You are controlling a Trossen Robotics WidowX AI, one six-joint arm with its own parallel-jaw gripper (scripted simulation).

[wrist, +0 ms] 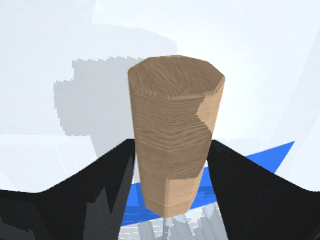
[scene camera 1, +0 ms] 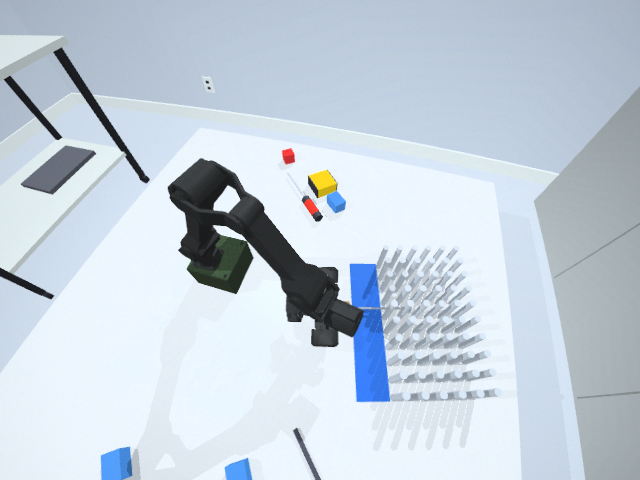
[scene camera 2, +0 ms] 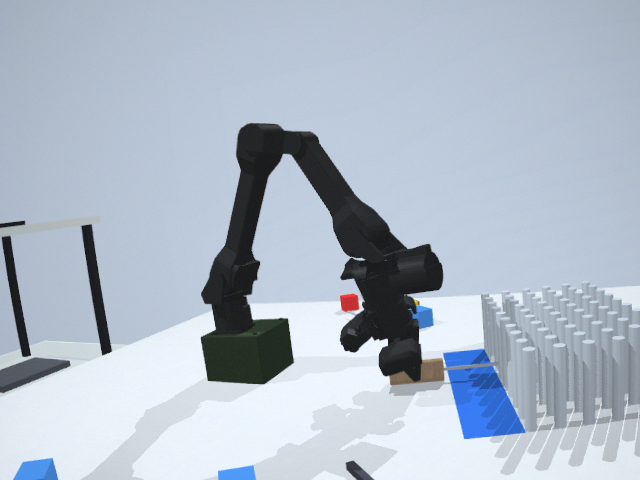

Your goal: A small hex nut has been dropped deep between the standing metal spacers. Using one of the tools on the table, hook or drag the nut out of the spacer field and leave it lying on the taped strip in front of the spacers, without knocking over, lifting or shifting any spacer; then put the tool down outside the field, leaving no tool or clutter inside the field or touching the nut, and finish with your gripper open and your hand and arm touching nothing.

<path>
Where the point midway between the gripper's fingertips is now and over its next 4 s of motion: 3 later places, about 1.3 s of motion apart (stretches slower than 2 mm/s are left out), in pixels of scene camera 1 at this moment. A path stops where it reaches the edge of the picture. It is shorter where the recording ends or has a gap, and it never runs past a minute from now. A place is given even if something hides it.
My gripper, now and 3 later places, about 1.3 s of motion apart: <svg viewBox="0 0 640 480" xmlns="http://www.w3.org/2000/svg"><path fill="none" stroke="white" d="M332 308L323 307L313 307L302 307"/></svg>
</path>
